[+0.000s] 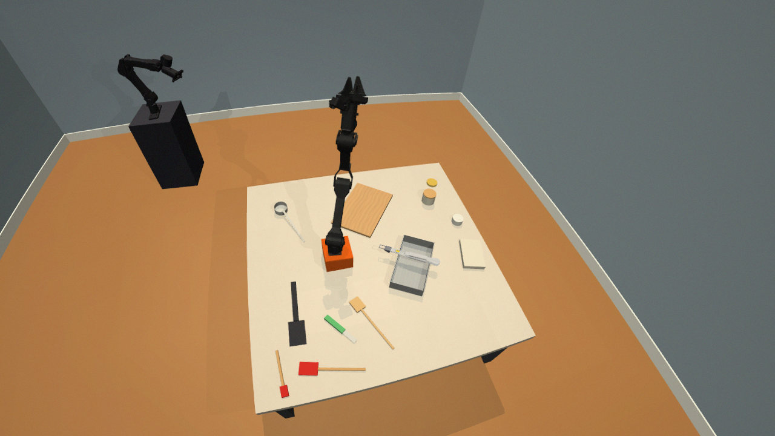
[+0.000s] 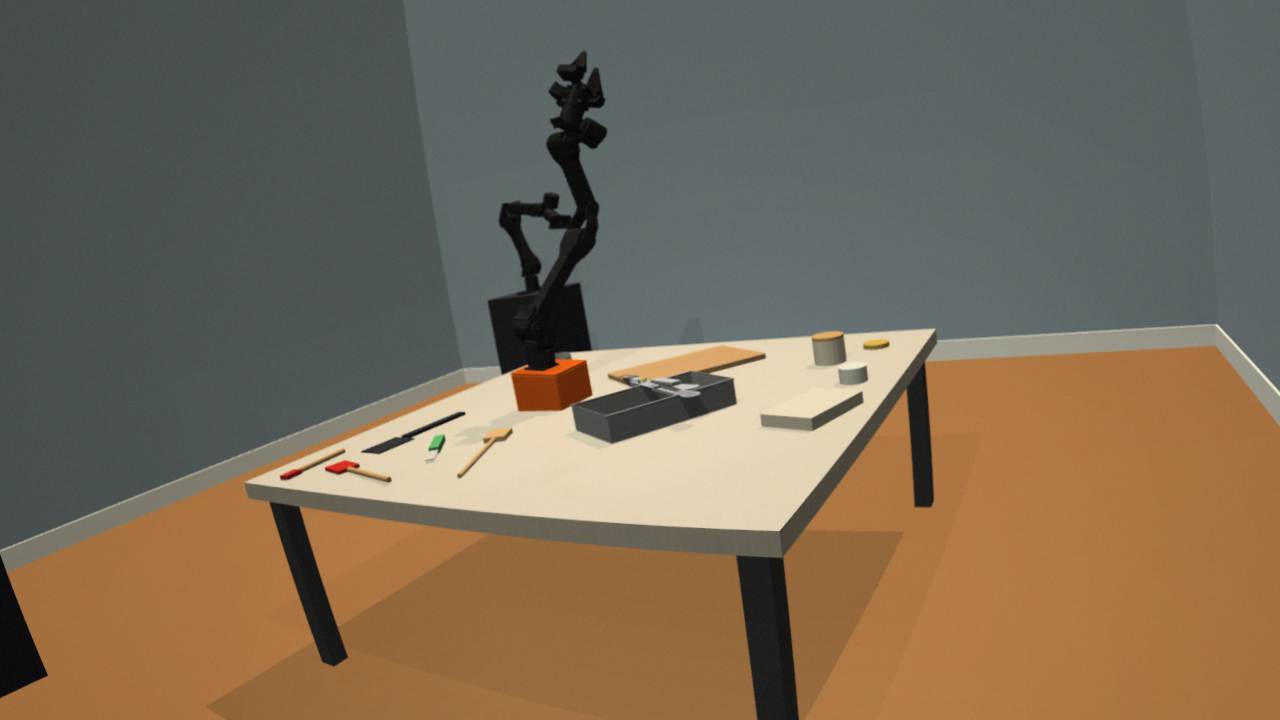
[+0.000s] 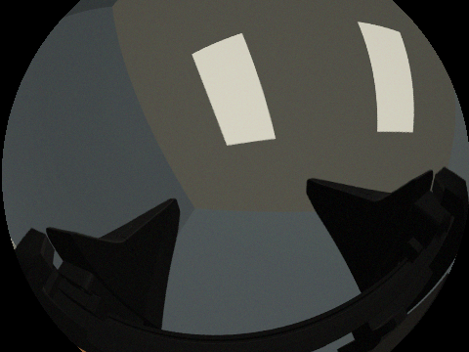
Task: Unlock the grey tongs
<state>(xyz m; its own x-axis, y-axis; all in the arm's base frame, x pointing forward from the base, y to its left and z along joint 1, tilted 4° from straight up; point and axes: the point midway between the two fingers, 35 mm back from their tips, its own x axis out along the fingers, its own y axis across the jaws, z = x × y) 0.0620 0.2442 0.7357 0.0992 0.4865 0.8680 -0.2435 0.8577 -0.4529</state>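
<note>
My gripper tip is 79 cm above the yellow lock piece, 29 cm to the left of it and 20 cm short of it. The rest, counted from my gripper tip: wooden board 85 cm below, 8 cm to the left, 8 cm ahead; then lidded jar 82 cm below, 49 cm ahead, 10 cm to the left; then roasting tin 83 cm below, 35 cm to the right, 27 cm ahead.
</note>
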